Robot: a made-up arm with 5 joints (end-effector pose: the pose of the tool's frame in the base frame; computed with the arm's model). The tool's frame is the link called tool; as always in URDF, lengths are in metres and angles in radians.
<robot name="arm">
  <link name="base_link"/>
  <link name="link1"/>
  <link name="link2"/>
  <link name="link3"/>
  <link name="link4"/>
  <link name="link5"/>
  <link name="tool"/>
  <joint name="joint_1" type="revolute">
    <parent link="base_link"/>
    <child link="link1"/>
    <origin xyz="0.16 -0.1 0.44" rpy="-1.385 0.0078 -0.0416"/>
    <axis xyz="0 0 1"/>
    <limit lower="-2.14" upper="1.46" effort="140" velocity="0.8"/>
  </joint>
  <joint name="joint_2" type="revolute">
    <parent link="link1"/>
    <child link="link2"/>
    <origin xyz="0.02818 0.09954 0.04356" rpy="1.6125 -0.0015 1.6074"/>
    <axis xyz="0 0 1"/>
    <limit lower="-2.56" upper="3.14" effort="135" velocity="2.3"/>
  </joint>
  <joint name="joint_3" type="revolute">
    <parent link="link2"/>
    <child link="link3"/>
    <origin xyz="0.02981 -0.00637 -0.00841" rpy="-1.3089 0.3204 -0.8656"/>
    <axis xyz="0 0 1"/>
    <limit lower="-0.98" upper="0.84" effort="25" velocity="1.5"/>
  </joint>
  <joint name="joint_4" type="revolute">
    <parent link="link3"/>
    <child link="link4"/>
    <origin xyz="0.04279 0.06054 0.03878" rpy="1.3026 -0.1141 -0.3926"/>
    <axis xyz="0 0 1"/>
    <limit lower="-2.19" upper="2.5" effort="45" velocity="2.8"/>
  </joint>
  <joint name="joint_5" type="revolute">
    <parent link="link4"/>
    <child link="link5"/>
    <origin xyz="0.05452 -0.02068 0" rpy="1.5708 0 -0.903"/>
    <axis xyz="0 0 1"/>
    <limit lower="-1.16" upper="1.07" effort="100" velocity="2.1"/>
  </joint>
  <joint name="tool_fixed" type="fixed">
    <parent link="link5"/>
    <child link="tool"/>
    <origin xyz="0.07 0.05 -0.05" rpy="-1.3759 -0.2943 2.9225"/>
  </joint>
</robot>
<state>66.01 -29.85 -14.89 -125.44 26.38</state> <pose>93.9 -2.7 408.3 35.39 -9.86 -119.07</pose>
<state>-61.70 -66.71 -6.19 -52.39 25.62</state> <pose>206.4 -134.0 466.5 -148.96 38.31 66.33</pose>
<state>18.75 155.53 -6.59 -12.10 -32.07</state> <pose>154.4 134.5 419.1 50.84 -25.18 -53.77</pose>
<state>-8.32 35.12 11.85 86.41 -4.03</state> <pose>202.2 167.4 253.2 46.19 -72.57 -35.21</pose>
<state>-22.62 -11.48 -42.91 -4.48 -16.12</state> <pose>316.3 -185.9 312.8 -102.24 -99.34 51.86</pose>
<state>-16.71 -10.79 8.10 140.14 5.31</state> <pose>252.9 106.9 247.7 53.73 -94.03 -38.86</pose>
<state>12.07 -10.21 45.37 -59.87 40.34</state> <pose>114.6 -115.4 298.8 -23.19 4.52 110.45</pose>
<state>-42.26 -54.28 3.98 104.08 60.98</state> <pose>353.2 -73.8 281.5 -24.63 -157.19 52.07</pose>
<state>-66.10 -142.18 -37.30 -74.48 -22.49</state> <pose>238.7 37.7 433.8 64.80 -80.67 -44.77</pose>
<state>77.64 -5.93 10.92 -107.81 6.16</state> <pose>123.3 -49.6 414.9 20.15 -8.11 -168.91</pose>
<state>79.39 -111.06 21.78 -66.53 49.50</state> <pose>159.9 -75.4 414.9 2.36 -58.98 -105.71</pose>
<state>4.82 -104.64 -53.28 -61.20 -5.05</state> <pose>214.7 -0.8 423.6 54.50 1.46 -87.53</pose>
